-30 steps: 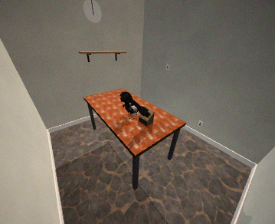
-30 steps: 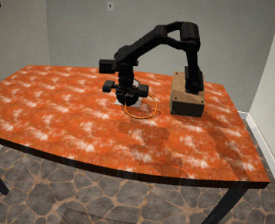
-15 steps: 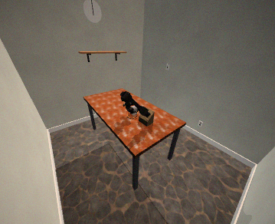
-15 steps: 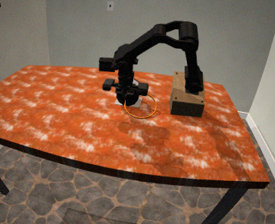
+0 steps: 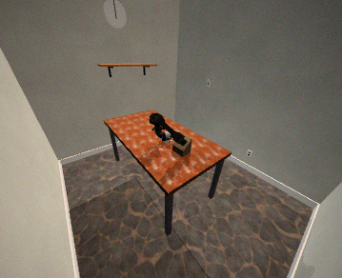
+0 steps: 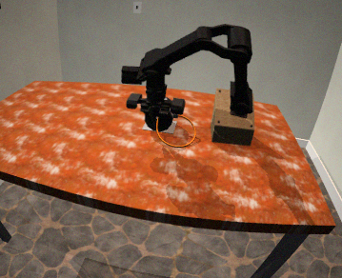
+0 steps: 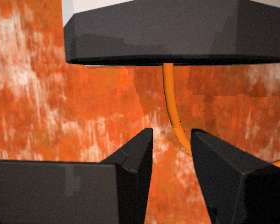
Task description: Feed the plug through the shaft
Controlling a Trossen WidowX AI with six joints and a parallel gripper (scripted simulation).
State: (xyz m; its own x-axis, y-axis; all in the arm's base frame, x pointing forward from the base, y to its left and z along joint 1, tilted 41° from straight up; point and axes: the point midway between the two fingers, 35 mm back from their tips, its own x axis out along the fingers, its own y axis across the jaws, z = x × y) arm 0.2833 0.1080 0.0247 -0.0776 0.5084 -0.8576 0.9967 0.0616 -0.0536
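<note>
My gripper is now 130 mm to the left of the grey plug and 40 mm above it.
</note>
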